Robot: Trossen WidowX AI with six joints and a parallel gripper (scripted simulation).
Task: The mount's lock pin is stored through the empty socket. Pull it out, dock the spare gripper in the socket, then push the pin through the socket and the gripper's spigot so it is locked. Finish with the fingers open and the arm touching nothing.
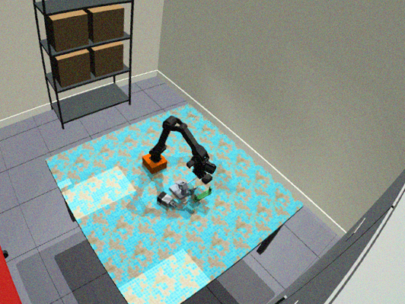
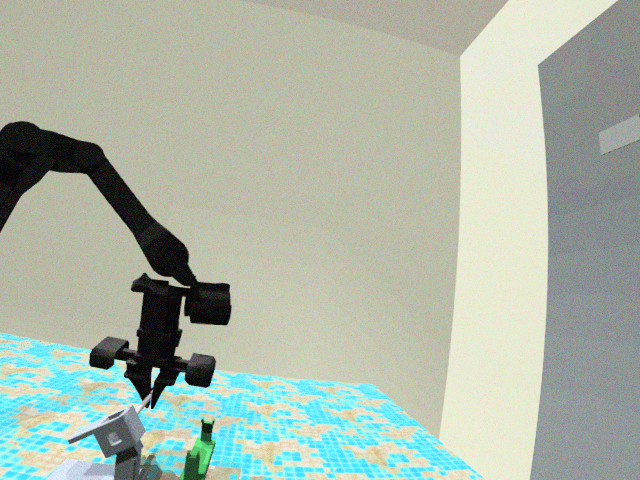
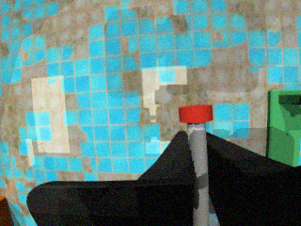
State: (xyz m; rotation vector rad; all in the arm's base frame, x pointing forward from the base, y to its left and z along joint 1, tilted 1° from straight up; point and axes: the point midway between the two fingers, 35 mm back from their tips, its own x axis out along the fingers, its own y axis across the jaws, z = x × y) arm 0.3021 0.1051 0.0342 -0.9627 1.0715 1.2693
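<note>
Right now my gripper tip is 90 mm short of the green rest, 50 mm to the left of it and 40 mm above it. From my gripper tip the other things lie so: grey mount (20 mm behind, 140 mm to the right, 10 mm below); spare gripper (20 mm behind, 260 mm to the right, 40 mm below).
</note>
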